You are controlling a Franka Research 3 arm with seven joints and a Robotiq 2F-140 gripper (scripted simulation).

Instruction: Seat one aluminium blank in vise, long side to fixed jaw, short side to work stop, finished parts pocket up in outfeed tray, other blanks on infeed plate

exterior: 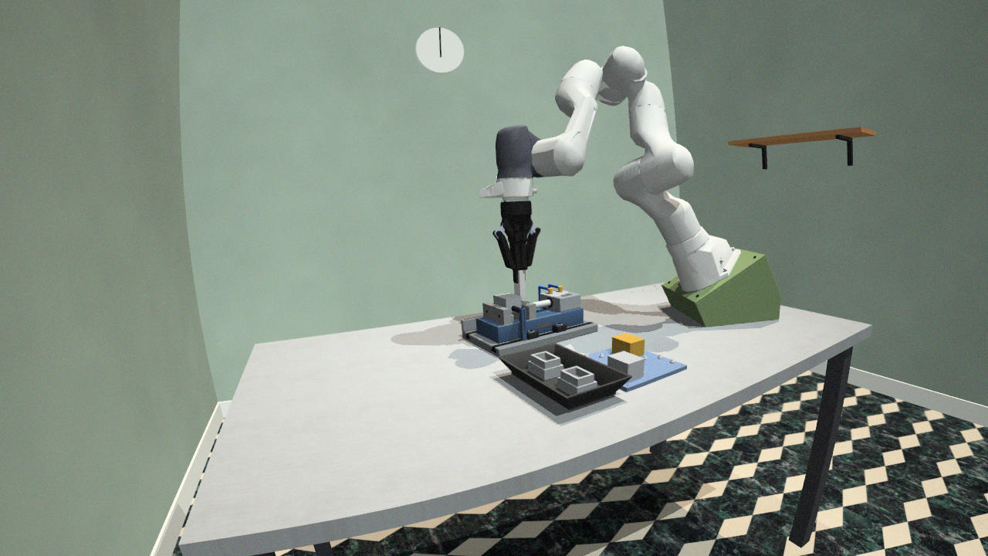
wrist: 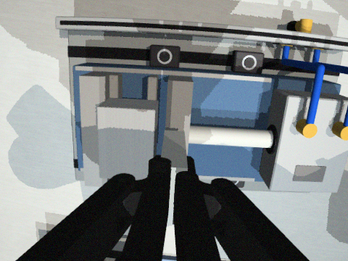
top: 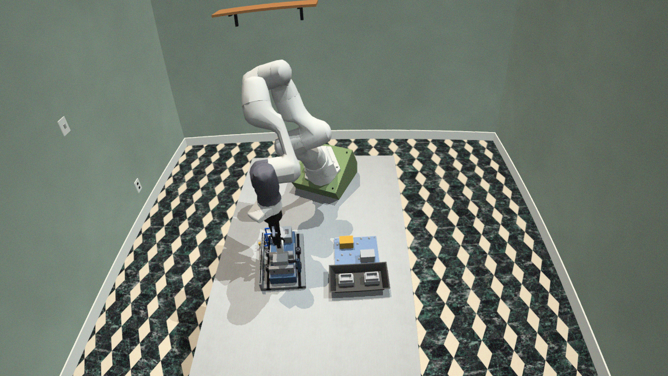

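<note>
The aluminium blank lies 4 cm below my hand and 4 cm ahead of it. Also, from my hand: hose block 13 cm behind, 6 cm below, 1 cm to the left; white rod 6 cm below, 5 cm behind; vise 10 cm below, 3 cm behind.
</note>
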